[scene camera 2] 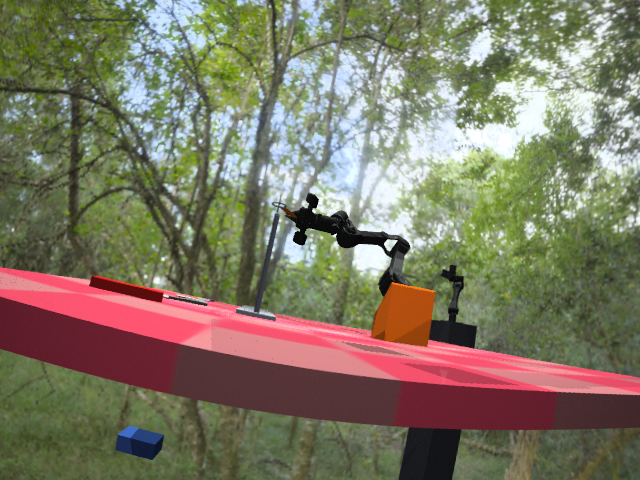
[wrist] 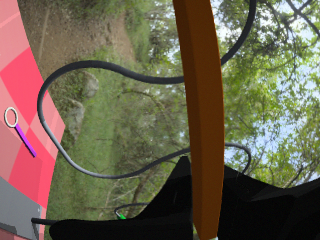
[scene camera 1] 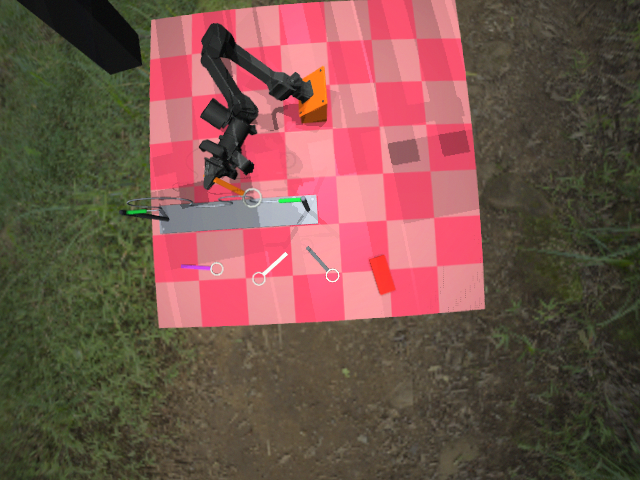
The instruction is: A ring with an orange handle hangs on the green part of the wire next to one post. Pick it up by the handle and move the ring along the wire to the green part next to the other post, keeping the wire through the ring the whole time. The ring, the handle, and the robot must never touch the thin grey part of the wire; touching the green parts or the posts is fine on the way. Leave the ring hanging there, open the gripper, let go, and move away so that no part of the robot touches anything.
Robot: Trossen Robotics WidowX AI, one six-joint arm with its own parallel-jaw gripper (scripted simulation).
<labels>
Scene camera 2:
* gripper: 285, 214
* red block: 97, 282
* wire: 246, 310
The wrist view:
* gripper: 191, 161
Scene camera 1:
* gripper: 205, 188
</labels>
